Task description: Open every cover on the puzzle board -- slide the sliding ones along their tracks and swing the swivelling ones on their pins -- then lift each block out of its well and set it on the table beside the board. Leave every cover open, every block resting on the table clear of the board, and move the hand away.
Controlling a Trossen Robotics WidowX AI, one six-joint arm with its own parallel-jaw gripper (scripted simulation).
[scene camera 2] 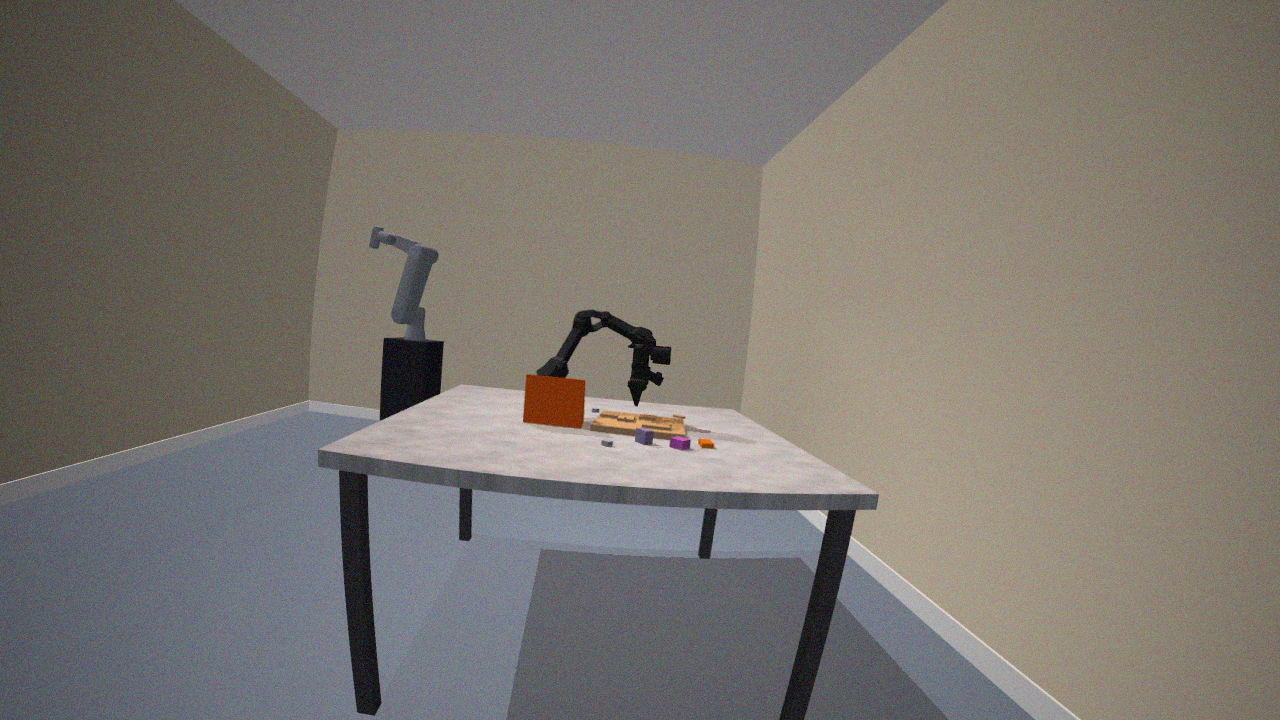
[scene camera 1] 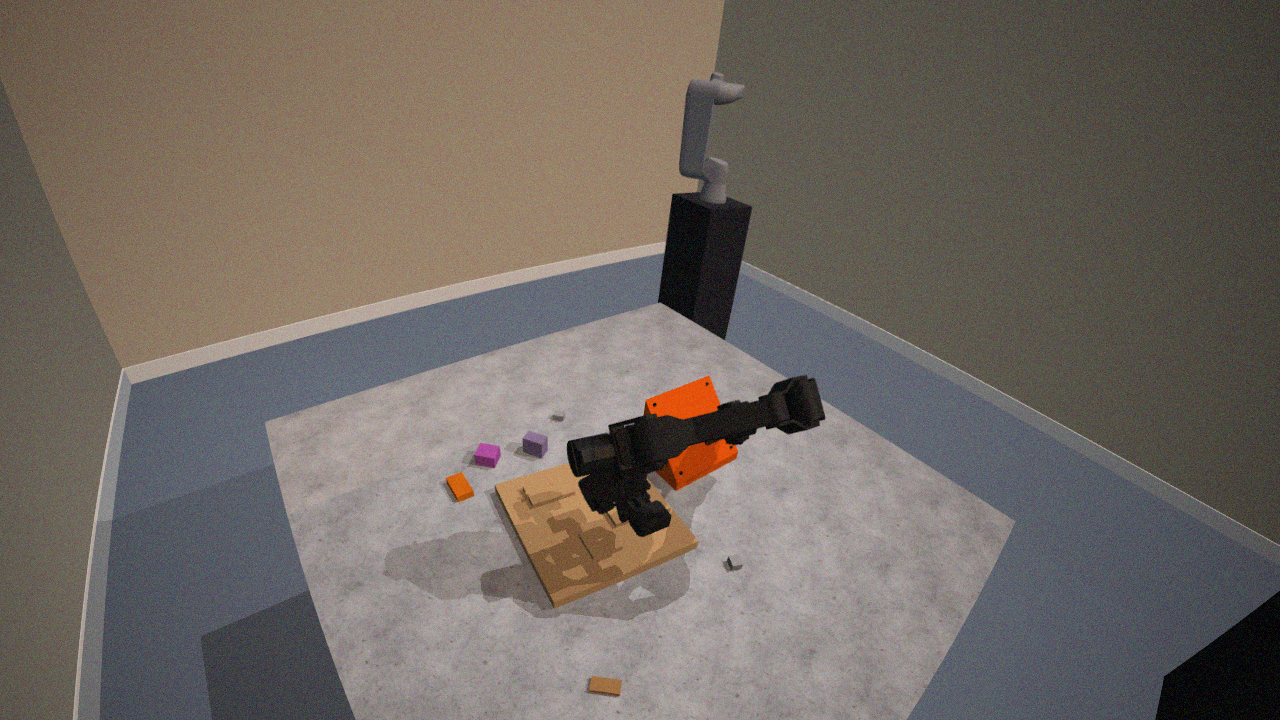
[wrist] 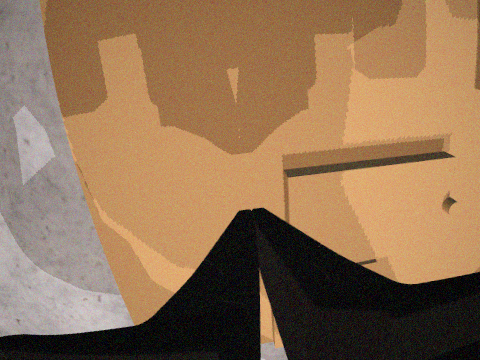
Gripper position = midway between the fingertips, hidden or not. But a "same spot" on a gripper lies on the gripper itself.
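My gripper: visible in scene camera 2 (636, 406), scene camera 1, wrist view. On my gripper, (wrist: 318, 297) and (scene camera 1: 617, 502): same spot.
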